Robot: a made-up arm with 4 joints.
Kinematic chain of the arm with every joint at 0, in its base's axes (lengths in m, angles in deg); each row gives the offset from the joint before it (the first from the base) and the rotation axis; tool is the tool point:
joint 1: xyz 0 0 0.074 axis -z
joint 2: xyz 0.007 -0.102 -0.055 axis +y
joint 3: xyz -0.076 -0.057 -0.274 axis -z
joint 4: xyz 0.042 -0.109 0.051 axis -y
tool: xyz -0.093 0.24 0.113
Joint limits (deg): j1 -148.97..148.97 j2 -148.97..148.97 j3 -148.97..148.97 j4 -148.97..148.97
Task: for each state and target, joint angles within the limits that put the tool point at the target. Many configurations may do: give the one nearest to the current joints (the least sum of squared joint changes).
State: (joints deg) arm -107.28 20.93 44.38 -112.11
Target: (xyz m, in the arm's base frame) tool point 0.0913 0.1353 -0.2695
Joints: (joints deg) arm -120.92 18.49 32.48 -141.64
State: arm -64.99 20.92 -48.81 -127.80
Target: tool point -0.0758 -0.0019 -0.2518
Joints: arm -55.57 1.29 -46.02 -148.97
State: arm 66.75 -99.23 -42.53 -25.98
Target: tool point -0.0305 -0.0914 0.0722
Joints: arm 83.50 -100.09 6.78 -62.60
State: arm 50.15 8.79 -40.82 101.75
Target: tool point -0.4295 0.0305 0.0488
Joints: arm 29.74 61.38 -78.38 98.99
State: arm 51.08 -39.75 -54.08 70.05
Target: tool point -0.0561 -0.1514 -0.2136
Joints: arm 73.69 -83.77 -33.79 19.29
